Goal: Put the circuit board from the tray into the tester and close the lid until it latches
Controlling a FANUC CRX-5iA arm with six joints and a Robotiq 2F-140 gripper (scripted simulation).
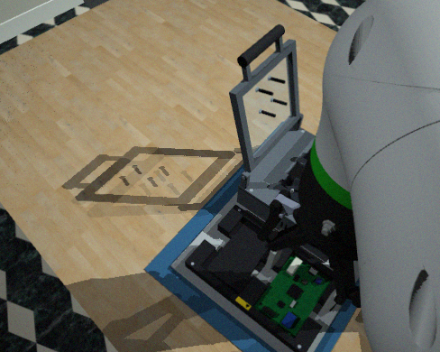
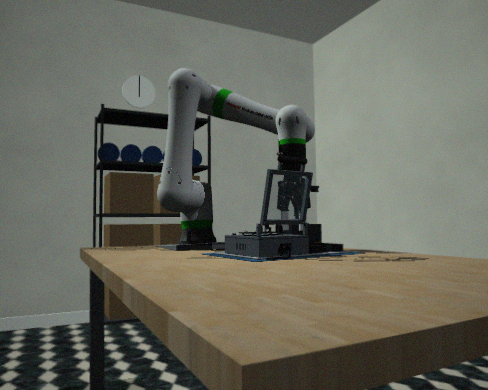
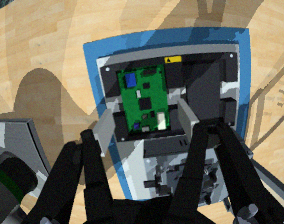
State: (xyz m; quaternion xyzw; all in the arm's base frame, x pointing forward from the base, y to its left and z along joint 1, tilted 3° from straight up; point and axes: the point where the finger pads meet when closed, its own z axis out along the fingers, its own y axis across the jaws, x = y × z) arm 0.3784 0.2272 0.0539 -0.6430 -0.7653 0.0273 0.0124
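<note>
Right now my hand is 70 mm above the green circuit board. The rest, counted from my hand: tester lid (210 mm ahead, 140 mm to the right, 90 mm above); then tester (110 mm ahead, 110 mm to the right, 20 mm above).
</note>
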